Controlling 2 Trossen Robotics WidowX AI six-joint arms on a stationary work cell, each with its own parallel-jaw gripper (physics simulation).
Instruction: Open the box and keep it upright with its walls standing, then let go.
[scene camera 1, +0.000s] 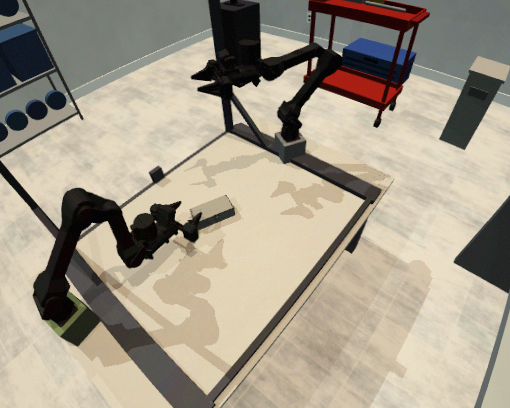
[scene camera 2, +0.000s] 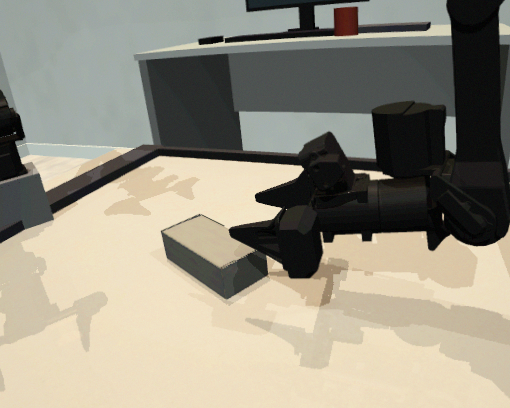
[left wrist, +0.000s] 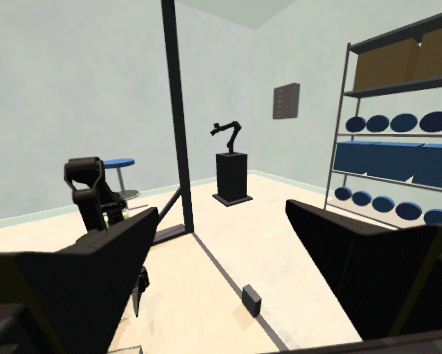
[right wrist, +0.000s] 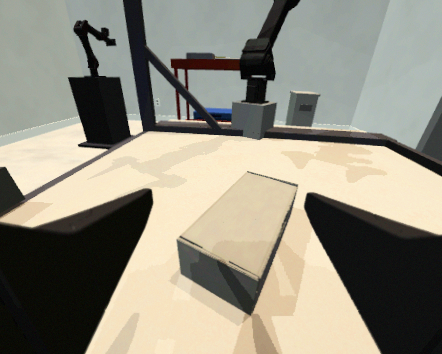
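Observation:
A closed box lies upright on the table, with a flat beige top and dark grey side walls. Its lid is down. My right gripper is open and empty, close to the box's near end and a little above the table; in the right wrist view the box shows between and beyond its fingers. My left gripper is open and empty, held high above the table's far side, away from the box. A small piece of the box's edge shows at the bottom of the left wrist view.
The table has a raised dark frame. A small dark block sits on its edge. A dark upright post stands at one corner. A red cart stands beyond on the floor.

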